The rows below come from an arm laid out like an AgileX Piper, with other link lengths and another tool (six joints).
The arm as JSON. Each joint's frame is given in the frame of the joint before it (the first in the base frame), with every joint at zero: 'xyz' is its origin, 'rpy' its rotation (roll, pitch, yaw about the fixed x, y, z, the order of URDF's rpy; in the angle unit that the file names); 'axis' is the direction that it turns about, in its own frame. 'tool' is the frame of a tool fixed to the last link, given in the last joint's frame.
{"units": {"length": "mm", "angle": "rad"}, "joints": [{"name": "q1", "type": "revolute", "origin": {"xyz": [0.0, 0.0, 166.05], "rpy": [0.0, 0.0, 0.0]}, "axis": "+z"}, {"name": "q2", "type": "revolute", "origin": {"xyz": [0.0, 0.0, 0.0], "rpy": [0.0, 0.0, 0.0]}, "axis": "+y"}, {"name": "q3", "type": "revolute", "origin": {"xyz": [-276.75, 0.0, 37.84], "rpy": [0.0, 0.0, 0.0]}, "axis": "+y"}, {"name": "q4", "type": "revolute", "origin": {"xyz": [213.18, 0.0, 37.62], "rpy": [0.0, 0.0, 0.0]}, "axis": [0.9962, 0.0, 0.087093]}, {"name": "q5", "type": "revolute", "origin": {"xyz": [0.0, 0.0, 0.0], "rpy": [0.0, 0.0, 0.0]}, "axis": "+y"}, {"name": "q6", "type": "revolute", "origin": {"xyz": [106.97, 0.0, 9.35], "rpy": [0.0, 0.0, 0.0]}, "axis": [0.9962, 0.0, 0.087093]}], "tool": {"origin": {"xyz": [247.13, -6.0, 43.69], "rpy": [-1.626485, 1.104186, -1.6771]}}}
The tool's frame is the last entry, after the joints.
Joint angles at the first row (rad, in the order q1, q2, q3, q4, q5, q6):
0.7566, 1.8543, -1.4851, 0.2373, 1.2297, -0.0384
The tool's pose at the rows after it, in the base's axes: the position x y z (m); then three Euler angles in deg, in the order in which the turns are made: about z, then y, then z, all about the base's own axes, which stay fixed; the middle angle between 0 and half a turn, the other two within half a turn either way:
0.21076 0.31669 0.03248 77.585 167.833 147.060
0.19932 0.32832 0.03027 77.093 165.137 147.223
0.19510 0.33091 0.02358 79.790 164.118 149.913
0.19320 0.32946 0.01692 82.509 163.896 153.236
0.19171 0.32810 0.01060 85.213 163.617 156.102
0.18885 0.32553 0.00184 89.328 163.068 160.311
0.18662 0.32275 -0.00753 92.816 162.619 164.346
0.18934 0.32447 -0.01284 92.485 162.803 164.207
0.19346 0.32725 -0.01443 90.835 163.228 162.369
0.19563 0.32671 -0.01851 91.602 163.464 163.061
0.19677 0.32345 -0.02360 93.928 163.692 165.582
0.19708 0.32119 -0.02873 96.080 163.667 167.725
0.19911 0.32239 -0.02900 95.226 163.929 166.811
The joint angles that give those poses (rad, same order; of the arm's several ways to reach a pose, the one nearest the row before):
0.7566, 1.8561, -1.4786, 0.2772, 1.2276, -0.0620
0.7566, 1.8748, -1.4786, 0.3274, 1.2258, -0.0896
0.7566, 1.8975, -1.4786, 0.3428, 1.2222, -0.0976
0.7566, 1.9159, -1.4787, 0.3428, 1.2216, -0.1108
0.7566, 1.9333, -1.4786, 0.3428, 1.2199, -0.1164
0.7566, 1.9576, -1.4786, 0.3428, 1.2199, -0.1213
0.7566, 1.9833, -1.4786, 0.3407, 1.2175, -0.1341
0.7566, 1.9979, -1.4786, 0.3406, 1.2015, -0.1424
0.7566, 2.0020, -1.4786, 0.3407, 1.1855, -0.1428
0.7566, 2.0119, -1.4786, 0.3360, 1.1765, -0.1428
0.7566, 2.0233, -1.4786, 0.3261, 1.1732, -0.1445
0.7566, 2.0360, -1.4786, 0.3206, 1.1694, -0.1445
0.7566, 2.0364, -1.4786, 0.3201, 1.1626, -0.1445

